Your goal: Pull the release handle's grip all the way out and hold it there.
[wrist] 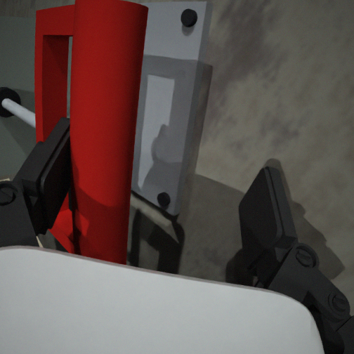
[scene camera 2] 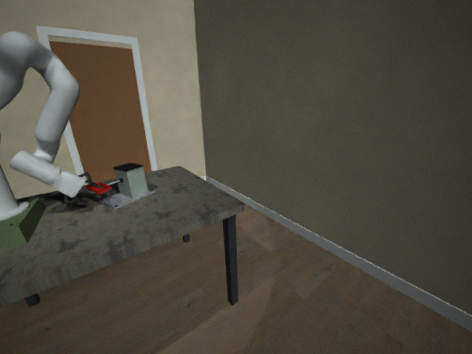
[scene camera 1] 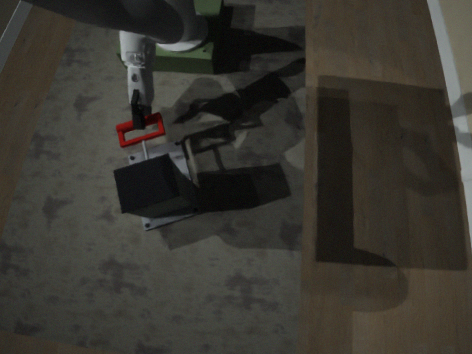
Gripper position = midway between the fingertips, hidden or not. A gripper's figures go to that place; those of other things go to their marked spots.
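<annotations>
There is a grey base plate point(wrist: 174, 49), and it is 0.22 m from the lens. My gripper point(wrist: 166, 165) is 0.13 m from the lens.
</annotations>
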